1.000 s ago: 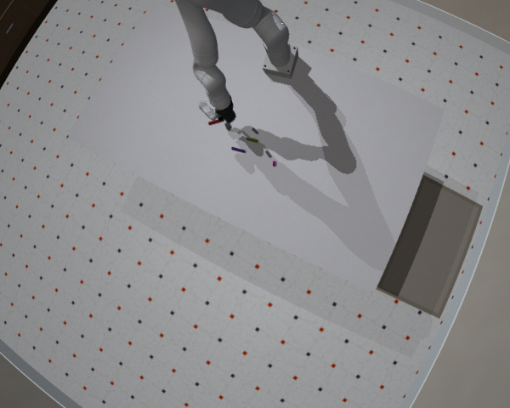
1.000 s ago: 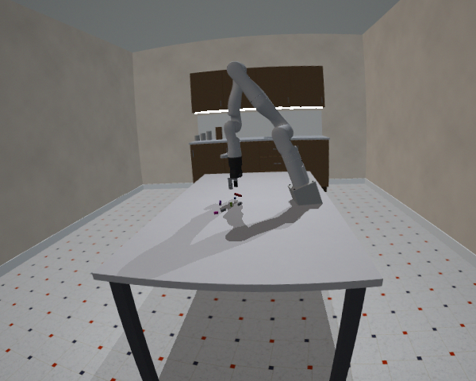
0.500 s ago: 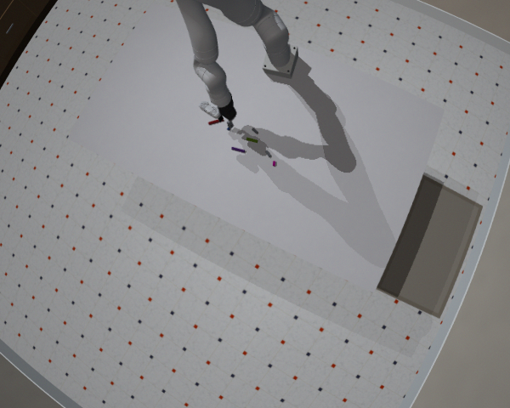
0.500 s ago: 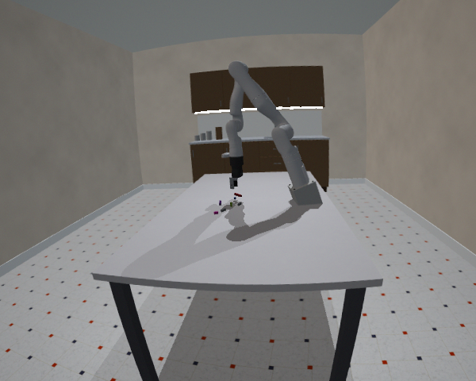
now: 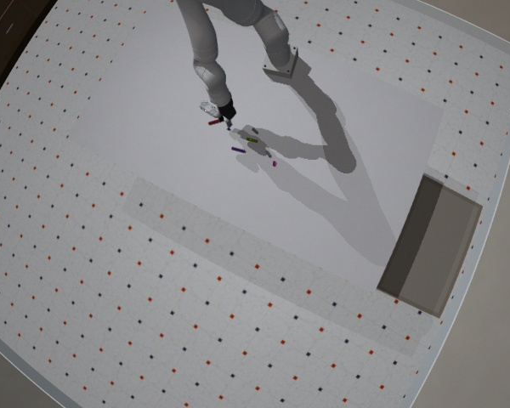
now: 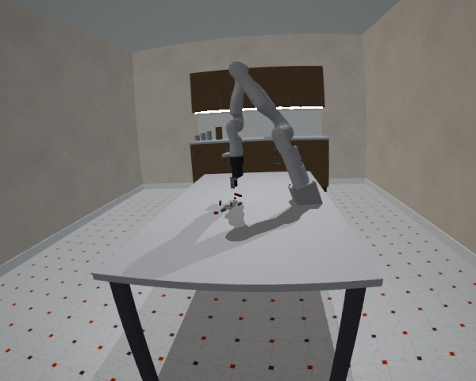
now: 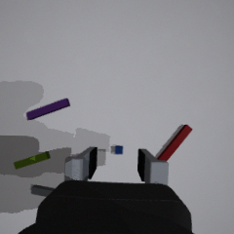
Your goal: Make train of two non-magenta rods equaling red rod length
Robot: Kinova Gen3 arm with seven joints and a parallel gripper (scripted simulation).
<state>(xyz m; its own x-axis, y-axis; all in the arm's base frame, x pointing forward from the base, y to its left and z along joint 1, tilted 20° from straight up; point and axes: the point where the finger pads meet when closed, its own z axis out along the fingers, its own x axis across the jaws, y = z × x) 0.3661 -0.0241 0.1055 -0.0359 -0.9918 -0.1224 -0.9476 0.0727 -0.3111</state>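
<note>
The blue rod is 8 cm below my hand. The rest, counted from my hand: purple rod 5 cm ahead, 10 cm to the left, 8 cm below; lime rod 2 cm behind, 12 cm to the left, 8 cm below; red rod 7 cm to the right, 8 cm below.
</note>
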